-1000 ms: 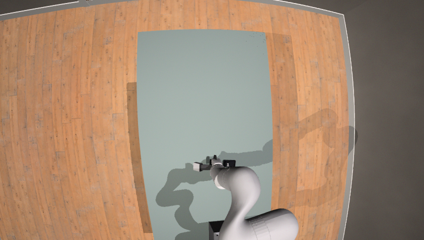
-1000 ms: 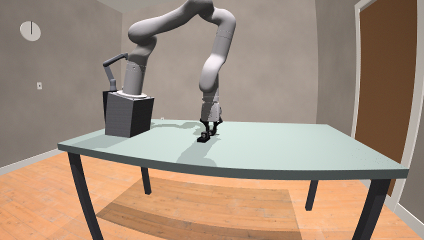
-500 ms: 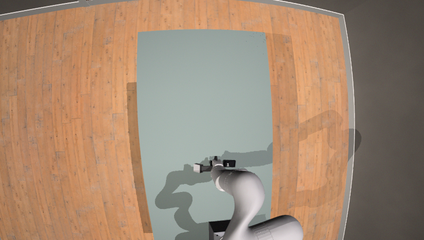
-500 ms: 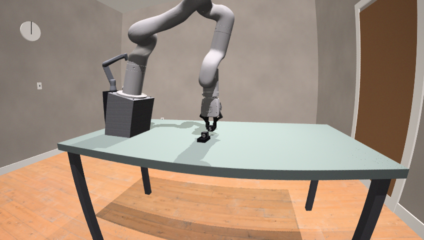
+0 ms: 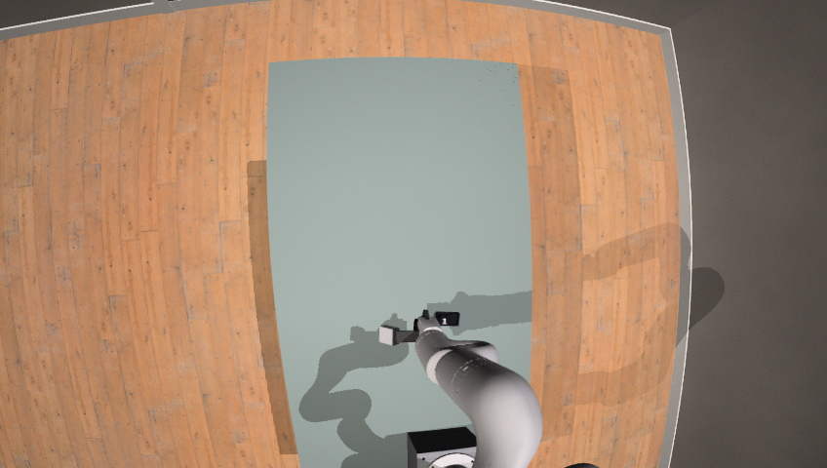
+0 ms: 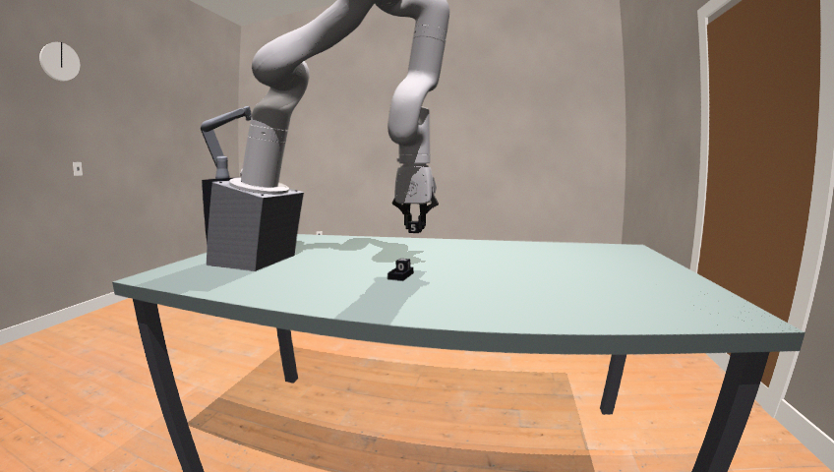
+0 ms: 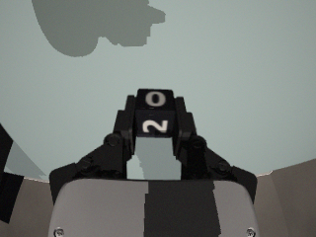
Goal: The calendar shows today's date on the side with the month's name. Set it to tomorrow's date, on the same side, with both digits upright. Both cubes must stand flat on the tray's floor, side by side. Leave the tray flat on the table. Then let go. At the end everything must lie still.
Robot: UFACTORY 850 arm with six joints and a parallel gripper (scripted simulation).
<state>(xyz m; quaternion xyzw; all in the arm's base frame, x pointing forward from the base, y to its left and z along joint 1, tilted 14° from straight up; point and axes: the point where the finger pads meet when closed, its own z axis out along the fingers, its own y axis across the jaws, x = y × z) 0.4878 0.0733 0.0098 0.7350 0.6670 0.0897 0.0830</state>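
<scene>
The black tray lies 10 mm behind my hand, 110 mm to the right of it and 120 mm below it. Also, from my hand: black cube 10 mm below.
</scene>
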